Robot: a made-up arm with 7 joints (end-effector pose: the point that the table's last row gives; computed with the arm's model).
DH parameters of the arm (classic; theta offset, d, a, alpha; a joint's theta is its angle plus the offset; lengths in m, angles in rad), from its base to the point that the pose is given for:
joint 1: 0 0.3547 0 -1.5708
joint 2: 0 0 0 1.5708
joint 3: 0 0.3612 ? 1.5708
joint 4: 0 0 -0.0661 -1.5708
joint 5: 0 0.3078 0 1.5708
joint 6: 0 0 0.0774 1.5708
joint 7: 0 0 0 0
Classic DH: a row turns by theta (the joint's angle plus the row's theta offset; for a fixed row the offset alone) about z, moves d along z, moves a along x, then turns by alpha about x.
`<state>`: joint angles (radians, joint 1 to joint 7).
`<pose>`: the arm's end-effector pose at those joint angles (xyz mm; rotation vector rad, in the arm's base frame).
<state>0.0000 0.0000 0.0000 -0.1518 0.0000 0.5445 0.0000</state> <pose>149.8 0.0 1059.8 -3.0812 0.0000 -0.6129</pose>
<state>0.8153 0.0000 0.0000 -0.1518 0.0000 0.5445 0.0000</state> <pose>102.7 109.1 1059.8 -2.6974 -1.1648 -0.5365</pose>
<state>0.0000 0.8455 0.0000 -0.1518 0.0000 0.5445 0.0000</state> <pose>627.0 0.0 710.3 -3.0614 0.0000 0.7052</pose>
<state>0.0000 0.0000 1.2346 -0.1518 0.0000 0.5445 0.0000</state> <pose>49.4 141.4 1059.8 -2.3466 -1.6657 -0.4668</pose>
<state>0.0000 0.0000 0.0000 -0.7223 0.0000 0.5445 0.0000</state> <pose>327.2 0.0 976.8 -3.1292 0.0000 0.2789</pose>
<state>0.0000 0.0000 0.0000 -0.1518 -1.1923 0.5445 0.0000</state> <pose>108.6 -61.5 1066.1 2.2791 -1.4821 0.4533</pose>
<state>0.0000 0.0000 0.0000 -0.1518 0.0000 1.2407 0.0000</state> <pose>114.2 0.0 1098.7 -2.6874 0.0000 -1.6272</pose>
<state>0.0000 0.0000 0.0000 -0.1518 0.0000 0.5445 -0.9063</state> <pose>149.8 0.0 1059.8 2.6290 1.2802 0.5230</pose>
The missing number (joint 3, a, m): 0.0971
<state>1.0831 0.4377 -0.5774 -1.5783 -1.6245 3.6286 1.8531</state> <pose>358.3 367.6 589.6 -2.0979 -0.8698 -1.1627</pose>
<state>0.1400 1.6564 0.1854 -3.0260 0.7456 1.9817 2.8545</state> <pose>-27.1 18.0 127.0 -0.4573 -0.5301 -0.0539</pose>
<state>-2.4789 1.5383 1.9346 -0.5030 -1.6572 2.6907 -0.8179</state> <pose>-434.6 -555.7 516.3 1.4555 -1.1149 0.4552</pose>
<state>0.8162 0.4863 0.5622 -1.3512 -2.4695 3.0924 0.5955</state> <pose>143.5 523.4 592.7 0.2058 2.2550 1.8985</pose>
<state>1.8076 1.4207 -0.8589 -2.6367 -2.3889 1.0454 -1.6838</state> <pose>256.7 175.4 153.2 -1.2502 -0.5731 -1.5828</pose>
